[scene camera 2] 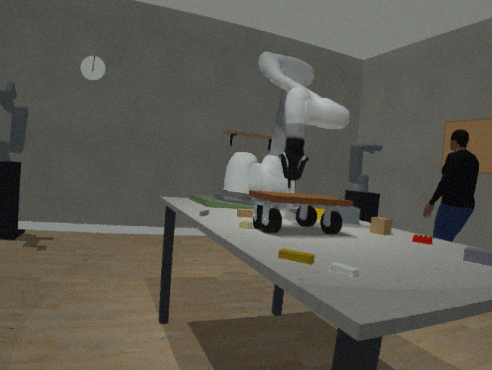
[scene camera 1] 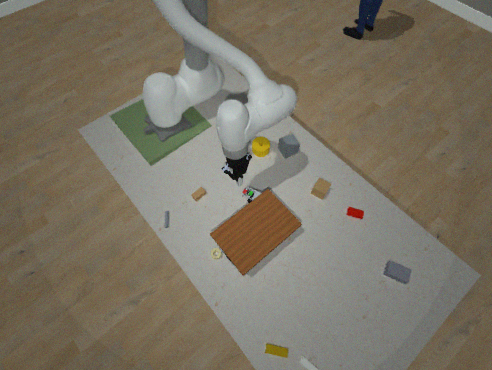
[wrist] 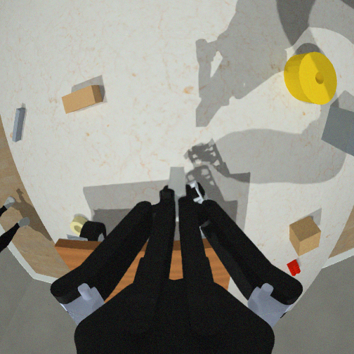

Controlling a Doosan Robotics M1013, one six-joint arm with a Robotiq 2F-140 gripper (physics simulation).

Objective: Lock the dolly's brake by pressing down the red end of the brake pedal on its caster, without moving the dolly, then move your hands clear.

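Places are measured from the arm's base along level axes (x ahead, y left, z up), in centimetres.
Pixels of known places: gripper, between the fingertips: (scene camera 1: 238, 183); arm's base, origin of its link: (scene camera 2: 235, 202) (scene camera 1: 168, 123).
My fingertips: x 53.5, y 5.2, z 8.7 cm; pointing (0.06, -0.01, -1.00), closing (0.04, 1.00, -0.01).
Ahead of a thing's pixels: the offset from my fingertips to its top centre. "*": to the spot under its first point.
The dolly (scene camera 1: 256, 231) (scene camera 2: 300, 198) (wrist: 131, 265), a wooden deck on black caster wheels, stands upright on the table. In scene camera 1 the brake pedal's red end @[* dx +3.8, dy +0.6, dz -2.3 cm] (scene camera 1: 245, 191) and green end @[* dx +6.5, dy +1.7, dz -1.1 cm] (scene camera 1: 251, 193) show at a caster beyond the deck's edge nearest the arm. My gripper (scene camera 1: 240, 183) (scene camera 2: 291, 185) (wrist: 177, 177) is shut and empty and points down. Its tips appear close to the red end in scene camera 1, with a small gap in that view. In the wrist view the fingers hide most of the pedal and its red end does not show; a pale caster part (wrist: 198, 193) shows beside them.
A yellow cylinder @[dx -12.9, dy +22.9, dz -5.8 cm] (scene camera 1: 260, 147) (wrist: 311, 78) and grey block @[dx -4.3, dy +33.1, dz -3.3 cm] (scene camera 1: 289, 145) stand near the arm. Wooden blocks @[dx -10.6, dy -15.0, dz -7.6 cm] (scene camera 1: 199, 194) @[dx +21.5, dy +29.7, dz -4.5 cm] (scene camera 1: 321, 188) lie on either side. A cream ring @[dx +16.1, dy -24.2, dz -8.4 cm] (scene camera 1: 216, 253) is beside the dolly. A red brick @[dx +38.7, dy +34.3, dz -8.2 cm] (scene camera 1: 355, 213) lies farther off. A person (scene camera 2: 457, 185) stands beyond the table.
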